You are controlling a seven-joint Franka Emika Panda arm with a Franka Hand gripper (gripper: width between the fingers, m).
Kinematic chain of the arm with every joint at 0, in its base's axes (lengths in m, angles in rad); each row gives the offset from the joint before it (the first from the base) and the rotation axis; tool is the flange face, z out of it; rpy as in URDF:
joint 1: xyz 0 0 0.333 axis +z
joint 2: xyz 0 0 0 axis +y
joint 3: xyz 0 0 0.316 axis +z
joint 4: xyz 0.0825 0 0 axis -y
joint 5: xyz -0.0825 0 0.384 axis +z
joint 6: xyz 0 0 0 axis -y
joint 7: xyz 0.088 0 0 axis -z
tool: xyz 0 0 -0.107 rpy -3.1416 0 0
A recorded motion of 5 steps. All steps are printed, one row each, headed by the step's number.
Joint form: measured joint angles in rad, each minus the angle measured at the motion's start. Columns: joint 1, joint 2, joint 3, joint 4, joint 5, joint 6, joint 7.
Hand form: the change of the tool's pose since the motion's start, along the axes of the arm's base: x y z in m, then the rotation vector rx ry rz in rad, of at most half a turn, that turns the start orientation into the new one. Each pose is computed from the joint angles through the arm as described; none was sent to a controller.
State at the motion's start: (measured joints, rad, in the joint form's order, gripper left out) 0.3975 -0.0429 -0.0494 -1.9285 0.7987 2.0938 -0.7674
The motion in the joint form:
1: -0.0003 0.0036 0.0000 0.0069 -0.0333 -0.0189 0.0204
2: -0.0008 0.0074 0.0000 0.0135 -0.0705 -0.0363 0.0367
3: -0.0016 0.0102 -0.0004 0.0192 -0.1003 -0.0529 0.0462
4: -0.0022 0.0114 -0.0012 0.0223 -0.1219 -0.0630 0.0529
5: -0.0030 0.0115 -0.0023 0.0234 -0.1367 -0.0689 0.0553
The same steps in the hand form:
1: -0.0004 0.0003 -0.0011 -0.0285 0.0137 0.0076
2: -0.0005 0.0001 -0.0025 -0.0614 0.0227 0.0172
3: -0.0007 -0.0005 -0.0035 -0.0882 0.0291 0.0279
4: -0.0008 -0.0016 -0.0041 -0.1078 0.0324 0.0337
5: -0.0008 -0.0029 -0.0046 -0.1213 0.0328 0.0376

